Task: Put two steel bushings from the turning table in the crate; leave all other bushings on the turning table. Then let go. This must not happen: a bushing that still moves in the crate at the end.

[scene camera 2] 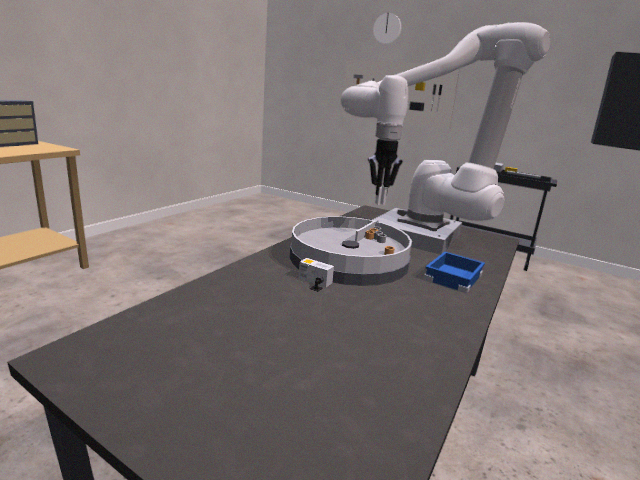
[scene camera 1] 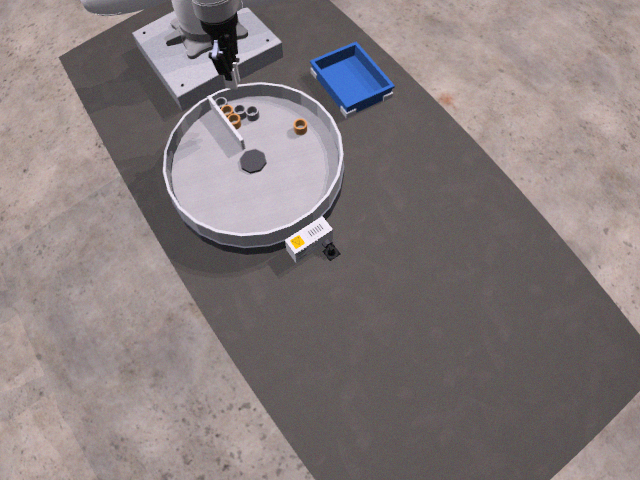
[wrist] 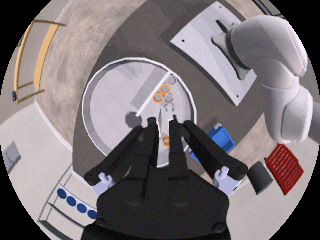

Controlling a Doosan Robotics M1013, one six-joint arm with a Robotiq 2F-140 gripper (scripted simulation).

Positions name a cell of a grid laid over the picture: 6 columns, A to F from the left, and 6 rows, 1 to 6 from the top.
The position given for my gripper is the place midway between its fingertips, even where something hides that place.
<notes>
In view: my gripper (scene camera 1: C2), a blue crate (scene camera 1: D1) and a round turning table (scene camera 1: C3).
My gripper is seen too in scene camera 2 (scene camera 2: D3) and in the wrist view (wrist: D3). The blue crate is seen too in scene camera 2 (scene camera 2: E4). The round turning table also shows in scene camera 2 (scene camera 2: D4) and in the wrist view (wrist: C3).
</notes>
